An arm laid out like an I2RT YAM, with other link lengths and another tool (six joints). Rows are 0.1 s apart.
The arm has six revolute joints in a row. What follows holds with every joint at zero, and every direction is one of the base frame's. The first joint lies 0.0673 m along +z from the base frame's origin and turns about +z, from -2.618 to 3.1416 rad. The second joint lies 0.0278 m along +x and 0.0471 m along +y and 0.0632 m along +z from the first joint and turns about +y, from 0 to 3.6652 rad. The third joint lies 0.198 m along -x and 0.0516 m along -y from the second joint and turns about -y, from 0 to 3.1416 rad. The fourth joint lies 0.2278 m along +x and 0.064 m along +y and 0.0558 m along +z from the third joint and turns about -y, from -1.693 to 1.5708 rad. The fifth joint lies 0.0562 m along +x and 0.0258 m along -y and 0.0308 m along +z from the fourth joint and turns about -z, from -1.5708 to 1.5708 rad. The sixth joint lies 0.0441 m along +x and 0.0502 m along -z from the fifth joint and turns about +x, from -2.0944 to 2.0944 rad. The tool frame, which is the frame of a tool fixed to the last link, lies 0.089 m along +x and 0.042 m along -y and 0.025 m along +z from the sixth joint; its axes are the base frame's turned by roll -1.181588, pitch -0.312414 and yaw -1.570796 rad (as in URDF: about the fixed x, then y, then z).
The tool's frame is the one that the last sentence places.
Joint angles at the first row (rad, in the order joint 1, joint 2, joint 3, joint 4, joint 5, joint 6):
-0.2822, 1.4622, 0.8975, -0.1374, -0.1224, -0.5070
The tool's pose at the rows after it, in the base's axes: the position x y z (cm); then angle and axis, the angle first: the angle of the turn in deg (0 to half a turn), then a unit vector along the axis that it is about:
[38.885 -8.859 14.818 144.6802 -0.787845 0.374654 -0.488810]
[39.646 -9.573 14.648 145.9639 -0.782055 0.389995 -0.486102]
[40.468 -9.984 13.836 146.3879 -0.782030 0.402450 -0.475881]
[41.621 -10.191 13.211 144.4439 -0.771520 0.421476 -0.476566]
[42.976 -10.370 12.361 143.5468 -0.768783 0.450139 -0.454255]
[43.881 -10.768 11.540 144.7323 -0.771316 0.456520 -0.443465]
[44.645 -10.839 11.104 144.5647 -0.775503 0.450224 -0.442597]
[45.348 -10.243 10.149 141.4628 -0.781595 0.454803 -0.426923]
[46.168 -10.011 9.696 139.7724 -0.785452 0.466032 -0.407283]
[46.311 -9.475 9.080 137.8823 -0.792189 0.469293 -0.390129]
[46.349 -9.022 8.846 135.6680 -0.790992 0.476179 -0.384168]
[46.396 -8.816 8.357 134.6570 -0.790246 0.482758 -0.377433]
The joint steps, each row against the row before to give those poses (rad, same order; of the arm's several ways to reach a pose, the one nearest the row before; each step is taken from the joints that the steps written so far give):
0.0000, 0.0477, 0.0650, -0.0317, 0.0081, 0.0298
-0.0001, 0.0570, 0.0584, -0.0151, 0.0287, 0.0211
0.0001, 0.0679, 0.0523, -0.0102, 0.0081, 0.0146
0.0014, 0.0674, 0.0488, 0.0224, -0.0194, 0.0507
0.0058, 0.0974, 0.1128, -0.0628, -0.0103, 0.0500
0.0019, 0.0723, 0.0695, -0.0255, 0.0164, 0.0006
0.0001, 0.0417, 0.0327, 0.0094, -0.0064, -0.0133
-0.0001, 0.0446, 0.0313, -0.0049, -0.0593, 0.0112
0.0002, 0.0552, 0.0776, -0.0547, -0.0360, 0.0151
-0.0002, 0.0203, 0.0160, -0.0204, -0.0413, 0.0005
0.0001, 0.0012, -0.0066, 0.0076, -0.0376, 0.0192
0.0000, 0.0124, 0.0011, 0.0036, -0.0186, 0.0126

